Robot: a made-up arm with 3 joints.
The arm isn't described. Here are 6 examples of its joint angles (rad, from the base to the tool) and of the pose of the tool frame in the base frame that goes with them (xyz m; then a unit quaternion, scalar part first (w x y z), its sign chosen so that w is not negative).
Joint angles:
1: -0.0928 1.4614 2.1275
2: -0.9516 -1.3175 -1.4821
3: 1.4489 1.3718 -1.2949
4: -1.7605 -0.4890 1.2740
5: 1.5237 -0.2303 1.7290
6: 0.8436 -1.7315 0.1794
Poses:
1: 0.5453 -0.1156 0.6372 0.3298 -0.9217 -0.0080 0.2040
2: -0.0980 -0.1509 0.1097 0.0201 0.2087 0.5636 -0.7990
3: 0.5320 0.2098 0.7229 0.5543 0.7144 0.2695 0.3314
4: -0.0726 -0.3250 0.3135 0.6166 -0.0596 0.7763 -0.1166
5: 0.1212 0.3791 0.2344 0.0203 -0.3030 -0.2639 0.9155
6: -0.0919 -0.1033 0.1678 0.0159 0.2416 -0.8479 -0.4716
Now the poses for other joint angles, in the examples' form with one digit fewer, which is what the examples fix.
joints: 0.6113 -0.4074 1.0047
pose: 0.286 0.170 0.065 0.424 -0.265 0.397 0.770
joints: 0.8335 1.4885 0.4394
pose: 0.537 0.113 0.691 0.904 -0.061 -0.239 0.348
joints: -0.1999 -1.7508 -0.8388
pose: -0.157 -0.054 0.174 0.065 -0.001 0.946 -0.318
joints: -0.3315 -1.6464 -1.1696
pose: -0.138 -0.071 0.142 0.068 0.017 0.858 -0.509
